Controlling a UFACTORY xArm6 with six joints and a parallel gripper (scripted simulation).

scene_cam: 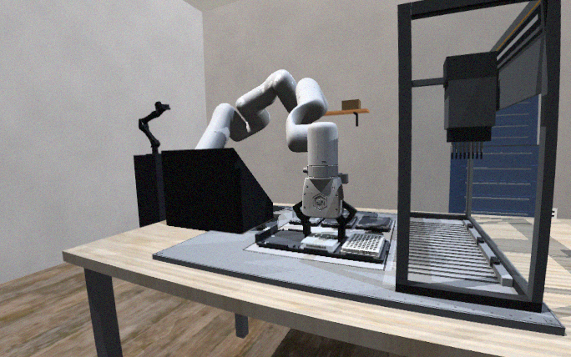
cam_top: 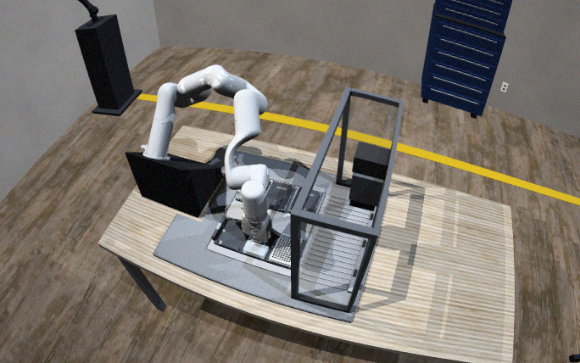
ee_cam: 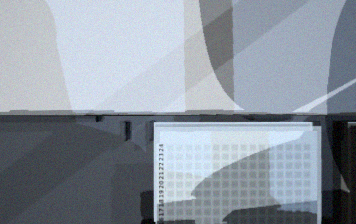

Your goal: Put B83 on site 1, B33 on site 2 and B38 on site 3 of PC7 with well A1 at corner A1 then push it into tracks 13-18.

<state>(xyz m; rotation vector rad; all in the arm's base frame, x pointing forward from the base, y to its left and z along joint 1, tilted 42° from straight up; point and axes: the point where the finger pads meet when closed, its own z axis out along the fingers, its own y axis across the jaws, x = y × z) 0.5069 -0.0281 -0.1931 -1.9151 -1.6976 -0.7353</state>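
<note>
The dark carrier PC7 is 1 cm below my hand and 1 cm behind it. From my hand the other things lie so: nest s2 (24 cm to the left, 2 cm below); then deep-well block B83 (24 cm to the left, 11 cm behind); then nest s3 (24 cm to the left, 12 cm ahead, 2 cm below).
</note>
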